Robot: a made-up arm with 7 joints. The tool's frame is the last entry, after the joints. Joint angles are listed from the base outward. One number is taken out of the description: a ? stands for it. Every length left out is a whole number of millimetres.
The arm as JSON. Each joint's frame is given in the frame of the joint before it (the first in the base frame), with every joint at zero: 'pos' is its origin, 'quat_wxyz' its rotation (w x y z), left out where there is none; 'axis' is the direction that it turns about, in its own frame. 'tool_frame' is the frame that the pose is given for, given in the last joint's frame.
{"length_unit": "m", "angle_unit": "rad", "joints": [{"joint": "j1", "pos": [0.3, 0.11, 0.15], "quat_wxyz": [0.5, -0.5, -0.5, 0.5], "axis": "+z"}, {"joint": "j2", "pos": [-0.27, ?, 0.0], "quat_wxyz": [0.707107, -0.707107, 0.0, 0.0], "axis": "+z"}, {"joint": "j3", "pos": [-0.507, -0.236, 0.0], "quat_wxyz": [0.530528, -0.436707, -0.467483, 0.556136], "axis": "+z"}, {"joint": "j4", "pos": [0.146, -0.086, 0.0], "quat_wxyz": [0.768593, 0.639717, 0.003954, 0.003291], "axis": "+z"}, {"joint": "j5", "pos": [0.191, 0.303, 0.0], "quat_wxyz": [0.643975, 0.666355, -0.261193, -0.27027], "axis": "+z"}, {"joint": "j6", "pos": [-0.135, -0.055, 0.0], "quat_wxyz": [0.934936, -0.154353, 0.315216, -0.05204], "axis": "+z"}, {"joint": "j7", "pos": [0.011, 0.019, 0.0], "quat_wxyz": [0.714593, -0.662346, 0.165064, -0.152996], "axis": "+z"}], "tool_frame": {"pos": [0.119, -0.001, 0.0], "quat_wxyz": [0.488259, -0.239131, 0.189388, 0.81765]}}
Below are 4 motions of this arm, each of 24 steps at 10 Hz.
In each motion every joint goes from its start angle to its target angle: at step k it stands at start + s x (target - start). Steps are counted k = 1, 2, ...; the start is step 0. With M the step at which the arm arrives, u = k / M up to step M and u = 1 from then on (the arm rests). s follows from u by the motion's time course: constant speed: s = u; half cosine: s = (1 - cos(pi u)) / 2; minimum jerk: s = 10 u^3 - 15 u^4 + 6 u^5.
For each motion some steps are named. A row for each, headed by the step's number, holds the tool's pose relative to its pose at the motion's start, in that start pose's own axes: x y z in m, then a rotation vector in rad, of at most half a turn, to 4 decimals.
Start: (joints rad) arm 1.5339 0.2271 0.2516 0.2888 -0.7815 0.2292 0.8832
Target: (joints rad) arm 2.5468 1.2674 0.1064 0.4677 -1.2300 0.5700 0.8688
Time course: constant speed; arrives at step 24
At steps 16, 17, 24:
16: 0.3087 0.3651 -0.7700 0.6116 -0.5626 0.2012
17: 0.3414 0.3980 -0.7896 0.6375 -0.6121 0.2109
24: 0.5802 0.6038 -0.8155 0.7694 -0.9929 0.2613

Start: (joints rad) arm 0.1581 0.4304 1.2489 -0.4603 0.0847 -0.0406 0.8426
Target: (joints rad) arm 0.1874 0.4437 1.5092 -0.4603 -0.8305 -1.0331 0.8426
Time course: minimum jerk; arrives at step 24
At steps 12, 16, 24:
12: 0.0702 -0.0247 -0.0281 0.0101 -0.9314 0.3070
16: 0.1030 -0.0256 -0.0168 0.0346 -1.4664 0.5057
24: 0.1133 -0.0208 0.0021 0.0541 -1.8476 0.6634

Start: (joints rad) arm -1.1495 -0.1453 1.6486 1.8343 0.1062 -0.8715 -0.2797
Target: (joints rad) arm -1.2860 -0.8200 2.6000 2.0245 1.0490 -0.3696 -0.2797
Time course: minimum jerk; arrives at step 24
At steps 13, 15, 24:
13: 0.0119 0.3412 0.0752 -1.0803 0.2087 -0.5305
15: 0.0326 0.4358 0.0618 -1.3688 0.2231 -0.6443
24: 0.0801 0.5983 -0.0056 -1.9150 0.1845 -0.8157

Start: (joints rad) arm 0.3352 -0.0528 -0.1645 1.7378 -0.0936 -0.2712 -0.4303
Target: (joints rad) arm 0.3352 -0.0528 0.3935 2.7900 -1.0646 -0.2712 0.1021
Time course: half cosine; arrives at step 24
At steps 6, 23, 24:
6: 0.0556 0.0566 -0.0235 -0.0970 0.0891 0.3048
23: 0.0851 0.3548 -0.3991 -0.2271 0.8552 1.8098
24: 0.0841 0.3552 -0.4015 -0.2250 0.8601 1.8154

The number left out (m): -0.049
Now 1 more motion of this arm.
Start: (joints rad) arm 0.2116 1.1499 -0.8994 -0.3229 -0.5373 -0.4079 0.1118
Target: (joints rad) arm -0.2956 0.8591 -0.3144 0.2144 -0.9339 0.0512 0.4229
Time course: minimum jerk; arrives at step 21
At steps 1, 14, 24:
1: 0.0001 -0.0002 0.0001 -0.0002 0.0002 0.0005
14: 0.0683 -0.0418 0.1619 -0.1953 0.0701 0.4482
24: 0.0872 -0.0148 0.2231 -0.2691 0.0566 0.5909

